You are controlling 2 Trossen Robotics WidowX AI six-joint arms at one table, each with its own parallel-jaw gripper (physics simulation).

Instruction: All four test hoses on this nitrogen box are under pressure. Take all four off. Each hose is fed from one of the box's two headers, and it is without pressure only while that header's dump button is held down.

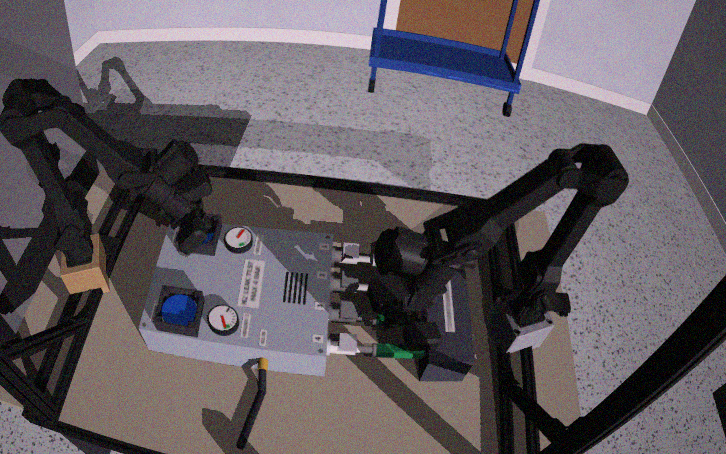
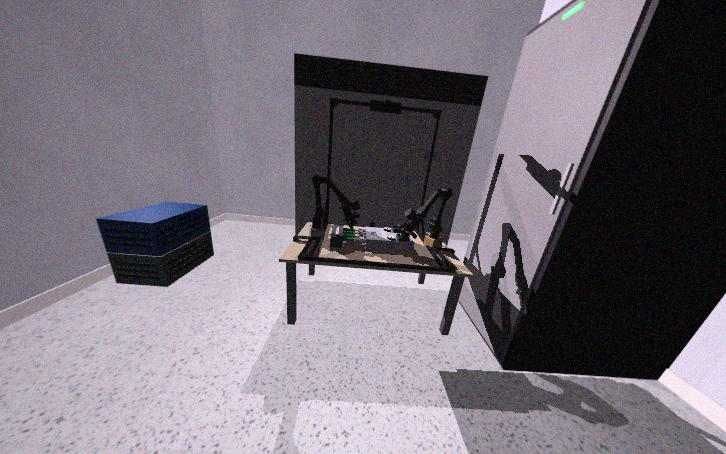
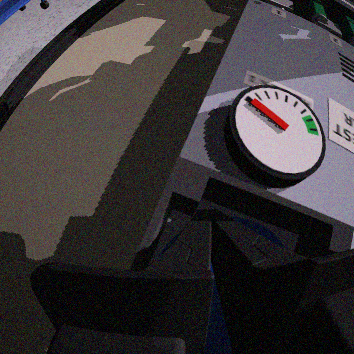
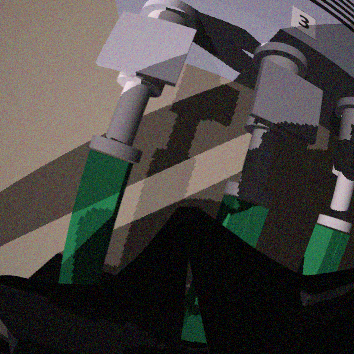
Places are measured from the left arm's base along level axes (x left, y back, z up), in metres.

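Pixels of known places: left gripper, fingertip midpoint: (image 1: 214,230) (image 2: 399,239) (image 3: 206,218); right gripper, fingertip midpoint: (image 1: 385,327) (image 2: 352,229) (image 4: 186,216); left arm's base, link origin: (image 1: 79,254) (image 2: 434,237); right arm's base, link origin: (image 1: 526,311) (image 2: 316,227).
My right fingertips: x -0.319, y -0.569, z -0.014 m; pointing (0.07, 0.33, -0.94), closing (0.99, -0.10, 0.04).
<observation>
For each thing: its top centre in the pictures, then the offset to it from my right fingertips. "pt": a spot on its surface instead. Level surfaces: height alone.
- grey nitrogen box, surface spot: (image 1: 271,315) pt dx +0.076, dy +0.186, dz +0.010 m
- table, surface height: dz -0.073 m
- upper dump button's housing, top centre: (image 3: 226,292) (image 1: 199,237) dx +0.291, dy +0.280, dz +0.012 m
- lower blue dump button, top centre: (image 1: 179,310) dx +0.115, dy +0.354, dz +0.026 m
- green hose 4, surface spot: (image 4: 95,211) (image 1: 391,347) pt dx -0.040, dy +0.004, dz -0.006 m
- hose 3, surface spot: (image 4: 246,221) (image 1: 382,315) pt dx +0.029, dy -0.007, dz -0.006 m
- dark block, surface spot: (image 1: 451,315) pt dx -0.023, dy -0.122, dz +0.010 m
- black supply hose with a yellow collar, surface spot: (image 1: 258,396) pt dx -0.046, dy +0.254, dz -0.056 m
The grey nitrogen box (image 1: 271,315) (image 2: 379,234) lies on the table (image 2: 370,260). My left gripper (image 1: 196,230) (image 3: 206,218) (image 2: 405,231) is shut with nothing between the fingers; its tips are down in the upper dump button's housing (image 1: 208,237). The gauge beside it (image 1: 238,239) (image 3: 279,135) has its red needle pointing away from the green mark. The lower blue dump button (image 1: 178,310) and its gauge (image 1: 222,320) are uncovered. My right gripper (image 1: 388,334) (image 4: 186,216) is shut and empty, above and between green hose 4 (image 1: 394,350) (image 4: 95,211) and hose 3 (image 1: 379,319) (image 4: 246,221). The arm hides the other two hoses.
The hoses run into a dark block (image 1: 451,315) right of the box. A black supply hose with a yellow collar (image 1: 258,396) leaves the box's front. A black frame rail (image 1: 339,184) edges the table. A blue cart (image 1: 447,59) stands behind, and a blue crate (image 2: 167,234) on the floor.
</observation>
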